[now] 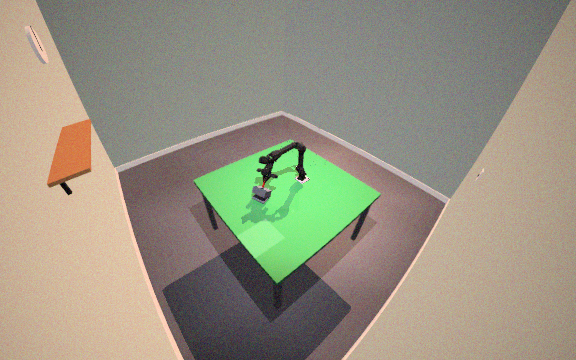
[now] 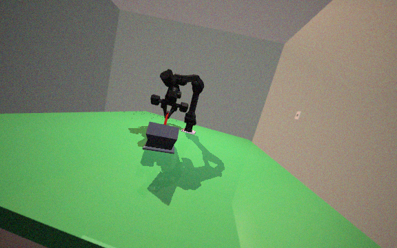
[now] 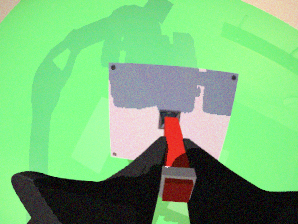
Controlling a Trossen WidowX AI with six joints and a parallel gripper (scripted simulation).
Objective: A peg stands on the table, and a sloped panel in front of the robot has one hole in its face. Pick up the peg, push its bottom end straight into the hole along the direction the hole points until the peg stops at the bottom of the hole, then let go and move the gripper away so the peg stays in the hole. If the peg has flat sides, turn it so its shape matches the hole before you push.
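Now: the sloped panel 70 mm below my gripper tip, 40 mm ahead of it and 10 mm to the left of it. From my gripper tip the other things lie so: red square-sided peg: 10 mm behind, 10 mm above.
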